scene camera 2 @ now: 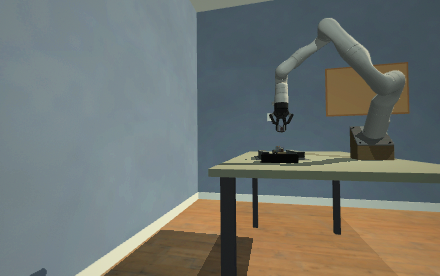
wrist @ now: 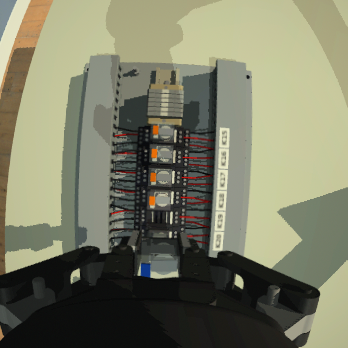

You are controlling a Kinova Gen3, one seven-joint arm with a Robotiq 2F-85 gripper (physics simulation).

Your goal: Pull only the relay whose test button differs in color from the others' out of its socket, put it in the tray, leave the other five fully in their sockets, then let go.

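Frame: origin at the arm's base, x left, y back, z up, level; metres.
Seen in the pictures: gripper, fingertip midpoint: (scene camera 2: pixel 280 131) (wrist: pixel 158 242); arm's base at its link origin: (scene camera 2: pixel 372 133).
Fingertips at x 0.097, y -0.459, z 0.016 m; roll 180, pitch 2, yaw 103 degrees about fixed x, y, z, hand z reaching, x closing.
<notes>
Offsets run from my fingertips to a thing's top centre. "*": to the spot under its first point. Level surfaces: height alone.
My gripper (scene camera 2: pixel 281 130) (wrist: pixel 158 242) is shut on the relay with the blue test button @[dx +0.005, dy +0.002, dz +0.039 m] (wrist: pixel 159 263) and holds it in the air, well above the table. Relays with orange buttons sit in the row beside labels K15 @[* dx -0.099, dy -0.025, dz -0.083 m] (wrist: pixel 164 132), K16 @[dx -0.074, dy -0.022, dz -0.081 m] (wrist: pixel 163 154), K17 @[dx -0.047, dy -0.016, dz -0.081 m] (wrist: pixel 163 177) and K18 @[dx -0.020, dy -0.010, dz -0.081 m] (wrist: pixel 161 200). The socket beside label K19 @[* dx +0.010, dy -0.001, dz -0.126 m] (wrist: pixel 160 218) is empty, with its dark slots showing. The place beside K20 is mostly hidden by the gripper and the held relay. I cannot make out the tray for certain in either view.
Grey wiring ducts @[dx -0.044, dy -0.108, dz -0.108 m] (wrist: pixel 96 150) @[* dx -0.172, dy +0.052, dz -0.108 m] (wrist: pixel 234 100) flank the sockets, with red and black wires running to them. A beige and grey terminal block @[dx -0.138, dy -0.037, dz -0.104 m] (wrist: pixel 165 103) stands at the row's far end. A low black block @[dx +0.188, dy +0.005, dz -0.115 m] (scene camera 2: pixel 279 158) shows on the table @[dz -0.154 m] (scene camera 2: pixel 330 172) in the scene view.
</notes>
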